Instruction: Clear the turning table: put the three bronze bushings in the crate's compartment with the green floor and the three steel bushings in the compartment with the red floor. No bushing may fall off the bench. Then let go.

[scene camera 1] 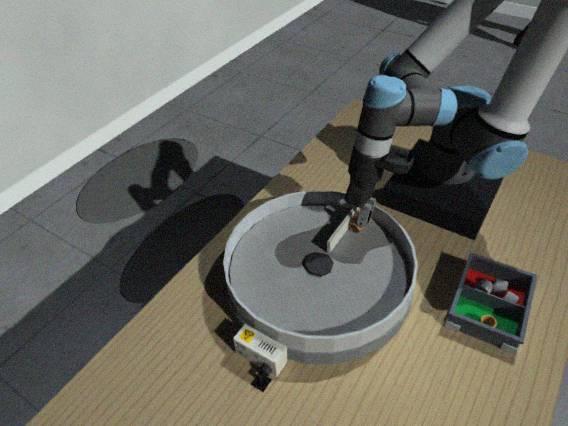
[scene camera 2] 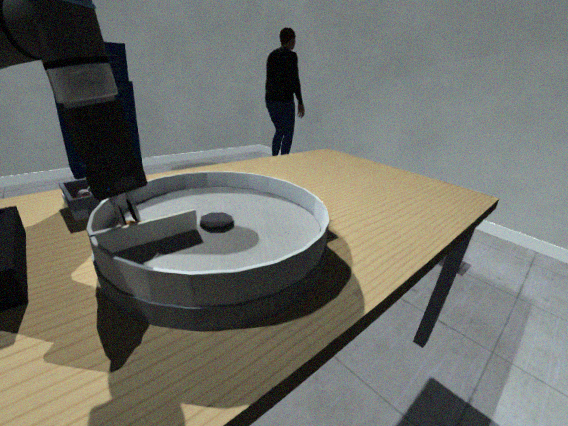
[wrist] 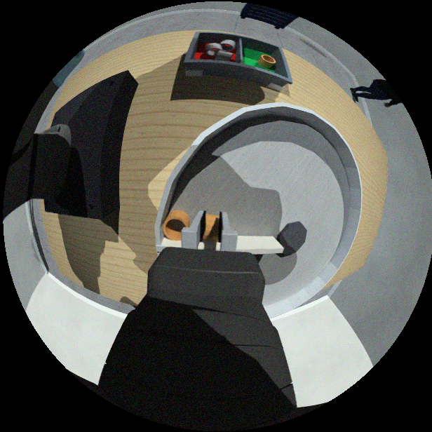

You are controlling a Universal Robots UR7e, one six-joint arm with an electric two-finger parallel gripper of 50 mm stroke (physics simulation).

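Places are measured from the arm's base along level axes (x right, y up, z back), in metres.
Pixels of known places: gripper, fingertip midpoint: (scene camera 1: 362, 223) (scene camera 2: 129, 221); arm's base, link origin: (scene camera 1: 446, 166).
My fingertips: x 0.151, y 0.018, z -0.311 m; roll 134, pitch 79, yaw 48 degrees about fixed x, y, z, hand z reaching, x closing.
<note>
For each thing: its top centre in the pictures, then the offset to it from my fingertips. "*": a spot on its surface instead. Level surfaces: height alone.
- third bronze bushing, top centre: (scene camera 1: 488, 321) dx -0.313, dy -0.050, dz -0.134 m
- green floor, surface height: dy -0.076 m
- crate, top centre: (scene camera 1: 494, 293) (scene camera 2: 104, 183) dx -0.314, dy -0.032, dz -0.073 m
- dark hub, top centre: (scene camera 2: 216, 219) (scene camera 1: 319, 263) dx +0.061, dy -0.021, dz -0.136 m
- white sensor box, surface spot: (scene camera 1: 260, 348) * dx +0.095, dy -0.023, dz -0.377 m
My gripper (wrist: 211, 220) (scene camera 2: 128, 220) is low over the turning table (scene camera 1: 320, 305) (scene camera 2: 210, 290) (wrist: 315, 175) and shut on a bronze bushing (wrist: 212, 226), beside the pale wall. A second bronze bushing (wrist: 176, 225) stands just left of the fingers in the wrist view, near the table's rim. A third bronze bushing (scene camera 1: 488, 321) (wrist: 267, 61) is on the green floor (scene camera 1: 465, 308) (wrist: 250, 59) of the crate (scene camera 1: 477, 339) (wrist: 215, 71). Three steel bushings (scene camera 1: 485, 285) (wrist: 228, 45) are together on the red floor (scene camera 1: 475, 276) (wrist: 201, 55). In scene camera 1 the fingers partly hide the bronze bushings at the turning table.
A pale upright wall (scene camera 1: 339, 237) (scene camera 2: 160, 227) (wrist: 265, 243) runs inward from the rim toward the dark hub (scene camera 1: 318, 264) (scene camera 2: 217, 221) (wrist: 293, 238). A white sensor box (scene camera 1: 260, 348) stands at the rim. A black block (wrist: 95, 145) stands on the bench near the arm. A person (scene camera 2: 283, 90) is behind the bench.
</note>
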